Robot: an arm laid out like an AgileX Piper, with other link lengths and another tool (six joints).
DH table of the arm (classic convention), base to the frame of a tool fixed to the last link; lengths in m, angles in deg. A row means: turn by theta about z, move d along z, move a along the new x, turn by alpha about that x. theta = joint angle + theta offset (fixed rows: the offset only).
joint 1: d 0.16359; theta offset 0; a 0; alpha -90
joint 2: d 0; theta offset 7.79; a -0.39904; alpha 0
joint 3: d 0; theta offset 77.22; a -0.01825; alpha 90
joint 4: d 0.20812; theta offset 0; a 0; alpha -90
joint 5: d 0; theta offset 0; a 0; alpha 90
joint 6: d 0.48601; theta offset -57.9; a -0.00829; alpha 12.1
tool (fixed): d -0.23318; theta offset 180; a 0; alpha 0
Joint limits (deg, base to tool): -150..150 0..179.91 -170..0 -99.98..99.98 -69.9..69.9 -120..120
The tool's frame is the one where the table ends.
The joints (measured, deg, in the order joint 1, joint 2, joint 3, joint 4, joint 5, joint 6), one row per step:
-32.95, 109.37, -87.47, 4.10, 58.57, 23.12
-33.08, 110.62, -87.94, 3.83, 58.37, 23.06
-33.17, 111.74, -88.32, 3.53, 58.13, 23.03
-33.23, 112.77, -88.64, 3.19, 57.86, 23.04
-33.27, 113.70, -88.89, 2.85, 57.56, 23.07
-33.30, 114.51, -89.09, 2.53, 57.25, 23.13
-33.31, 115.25, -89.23, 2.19, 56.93, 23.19
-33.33, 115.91, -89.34, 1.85, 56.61, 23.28
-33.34, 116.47, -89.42, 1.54, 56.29, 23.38
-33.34, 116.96, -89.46, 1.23, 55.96, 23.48
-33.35, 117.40, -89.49, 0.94, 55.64, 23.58
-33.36, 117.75, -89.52, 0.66, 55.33, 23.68
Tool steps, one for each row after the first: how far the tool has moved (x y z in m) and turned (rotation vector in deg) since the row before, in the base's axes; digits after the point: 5 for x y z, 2 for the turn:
0.00268, -0.00425, -0.00757, 0.08, 0.63, 0.00
0.00230, -0.00379, -0.00708, 0.02, 0.58, 0.02
0.00202, -0.00352, -0.00674, -0.03, 0.55, 0.02
0.00176, -0.00316, -0.00631, -0.06, 0.49, 0.03
0.00156, -0.00283, -0.00560, -0.08, 0.41, 0.01
0.00127, -0.00254, -0.00535, -0.10, 0.41, 0.04
0.00105, -0.00247, -0.00487, -0.12, 0.36, 0.01
0.00097, -0.00217, -0.00419, -0.14, 0.28, 0.00
0.00082, -0.00197, -0.00381, -0.16, 0.25, 0.01
0.00072, -0.00190, -0.00345, -0.16, 0.21, 0.00
0.00069, -0.00183, -0.00273, -0.19, 0.14, 0.00

